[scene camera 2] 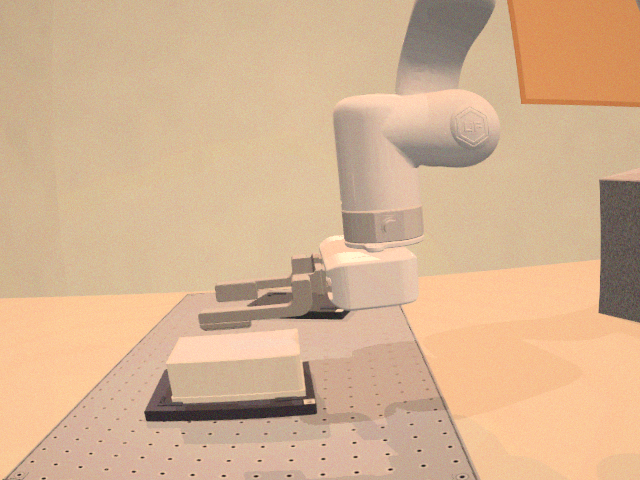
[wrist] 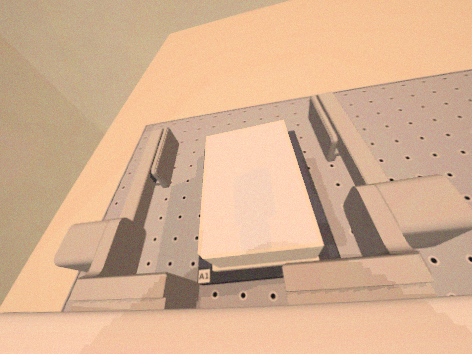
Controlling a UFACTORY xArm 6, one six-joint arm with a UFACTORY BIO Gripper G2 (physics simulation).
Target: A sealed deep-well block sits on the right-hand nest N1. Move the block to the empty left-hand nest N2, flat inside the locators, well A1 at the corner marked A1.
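Places are measured from the arm's base along level axes (x down, y back, z left), in metres.
Pixels of known places: hand, tool point: point(scene camera 2: 231, 303) point(wrist: 238, 142).
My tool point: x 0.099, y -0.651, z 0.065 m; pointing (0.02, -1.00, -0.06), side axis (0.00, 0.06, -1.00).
Note:
For each thing: its top centre in the pictures, then the offset to it from my tool point. "pt": a spot on its surface instead. Level surfaces: height alone.
- pale sealed block, top centre: point(wrist: 248, 175) point(scene camera 2: 234, 344) dx +0.041, dy -0.002, dz +0.000 m
- A1 mark, top centre: point(scene camera 2: 309, 401) point(wrist: 204, 276) dx +0.085, dy +0.062, dz +0.056 m
- dark nest, surface spot: point(scene camera 2: 275, 298) pt dx +0.085, dy +0.048, dz -0.371 m
- grey perforated board, surface height: dx +0.097 m
- pale wooden table, surface height: dx +0.110 m
The pale sealed block point(scene camera 2: 235, 366) point(wrist: 257, 190) lies on the dark near nest point(scene camera 2: 232, 411) point(wrist: 245, 275), at the board's left end in the wrist view, so N2. It looks level and within the nest's edges. The A1 mark point(scene camera 2: 309, 401) point(wrist: 204, 276) shows at the nest's near left corner in the wrist view; the block's own well A1 cannot be made out. My gripper point(scene camera 2: 227, 305) point(wrist: 244, 142) is partly open and empty, raised above the block's top, its fingers apart from the block. The other dark nest point(scene camera 2: 275, 298), N1, is partly hidden behind the gripper.
Both nests stand on a grey perforated board point(scene camera 2: 361, 439) point(wrist: 420, 135) on a pale wooden table point(scene camera 2: 516, 372) point(wrist: 225, 65). A dark grey box point(scene camera 2: 620, 248) stands at the right in the scene view, and an orange panel point(scene camera 2: 578, 51) shows at the upper right.

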